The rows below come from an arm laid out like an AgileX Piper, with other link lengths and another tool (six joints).
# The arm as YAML. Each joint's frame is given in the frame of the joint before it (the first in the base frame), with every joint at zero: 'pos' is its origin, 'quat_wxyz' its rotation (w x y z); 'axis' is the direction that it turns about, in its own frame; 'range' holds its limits. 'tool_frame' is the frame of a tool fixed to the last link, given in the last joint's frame.
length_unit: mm
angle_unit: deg
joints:
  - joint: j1
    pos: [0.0, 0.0, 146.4]
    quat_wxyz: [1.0, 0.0, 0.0, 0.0]
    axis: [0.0, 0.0, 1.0]
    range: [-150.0, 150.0]
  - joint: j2
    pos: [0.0, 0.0, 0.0]
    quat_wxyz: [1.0, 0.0, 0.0, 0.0]
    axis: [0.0, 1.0, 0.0]
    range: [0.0, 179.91]
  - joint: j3
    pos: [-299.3, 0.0, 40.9]
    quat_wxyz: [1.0, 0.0, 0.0, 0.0]
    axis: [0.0, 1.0, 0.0]
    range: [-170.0, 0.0]
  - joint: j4
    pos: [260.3, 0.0, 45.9]
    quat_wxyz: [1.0, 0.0, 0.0, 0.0]
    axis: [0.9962, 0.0, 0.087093]
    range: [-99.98, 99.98]
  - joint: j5
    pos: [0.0, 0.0, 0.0]
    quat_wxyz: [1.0, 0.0, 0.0, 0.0]
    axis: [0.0, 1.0, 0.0]
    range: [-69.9, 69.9]
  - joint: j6
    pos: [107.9, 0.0, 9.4]
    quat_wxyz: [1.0, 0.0, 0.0, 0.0]
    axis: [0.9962, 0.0, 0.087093]
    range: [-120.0, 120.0]
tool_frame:
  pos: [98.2, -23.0, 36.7]
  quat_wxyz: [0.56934, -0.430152, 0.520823, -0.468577]
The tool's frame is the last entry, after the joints.
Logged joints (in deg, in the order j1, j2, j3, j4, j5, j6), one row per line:
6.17 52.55 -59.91 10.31 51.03 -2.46
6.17 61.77 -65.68 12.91 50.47 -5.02
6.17 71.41 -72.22 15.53 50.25 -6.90
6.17 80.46 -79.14 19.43 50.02 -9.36
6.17 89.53 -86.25 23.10 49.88 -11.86
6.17 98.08 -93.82 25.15 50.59 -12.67
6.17 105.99 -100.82 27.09 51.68 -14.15
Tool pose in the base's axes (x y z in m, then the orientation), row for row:
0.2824 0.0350 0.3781 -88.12 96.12 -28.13
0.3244 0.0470 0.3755 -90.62 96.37 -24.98
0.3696 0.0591 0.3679 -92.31 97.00 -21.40
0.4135 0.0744 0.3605 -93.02 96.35 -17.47
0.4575 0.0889 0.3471 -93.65 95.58 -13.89
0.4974 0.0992 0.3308 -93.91 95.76 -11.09
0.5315 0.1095 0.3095 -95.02 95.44 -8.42
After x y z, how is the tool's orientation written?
As a rotation vector, in degrees.
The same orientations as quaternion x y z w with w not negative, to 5 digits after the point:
-0.60670 0.66178 -0.19367 0.39555
-0.62105 0.66046 -0.17120 0.38573
-0.63028 0.66230 -0.14612 0.37782
-0.63644 0.65923 -0.11953 0.38220
-0.64204 0.65527 -0.09523 0.38646
-0.64370 0.65638 -0.07602 0.38606
-0.65043 0.65330 -0.05764 0.38318

